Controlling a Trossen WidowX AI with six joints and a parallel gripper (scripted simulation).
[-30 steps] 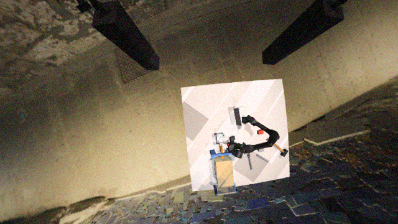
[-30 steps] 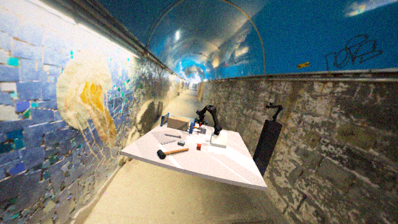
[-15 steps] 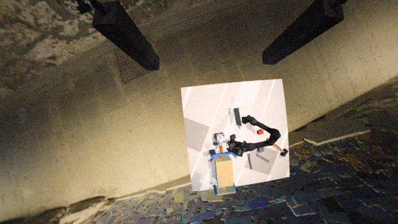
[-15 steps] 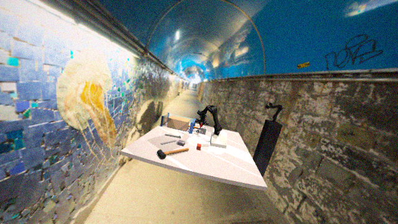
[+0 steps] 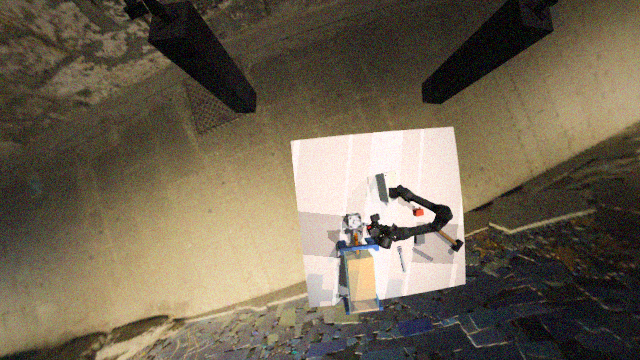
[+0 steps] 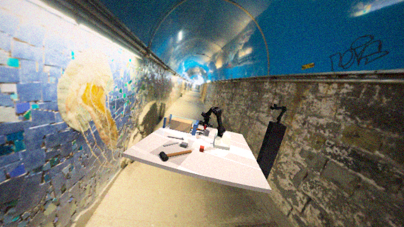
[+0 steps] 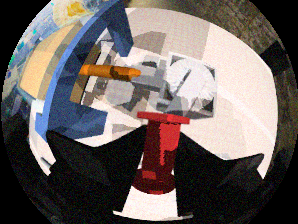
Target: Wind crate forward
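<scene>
Right now the winch handle is 10 mm behind my gripper tip, 20 mm to the right of it and 30 mm below it. The rest, counted from my gripper tip: hand winch 40 mm behind, 90 mm to the right, 100 mm below; blue steel frame 130 mm ahead, 60 mm to the right, 30 mm below; dark red knob 10 mm to the left.
</scene>
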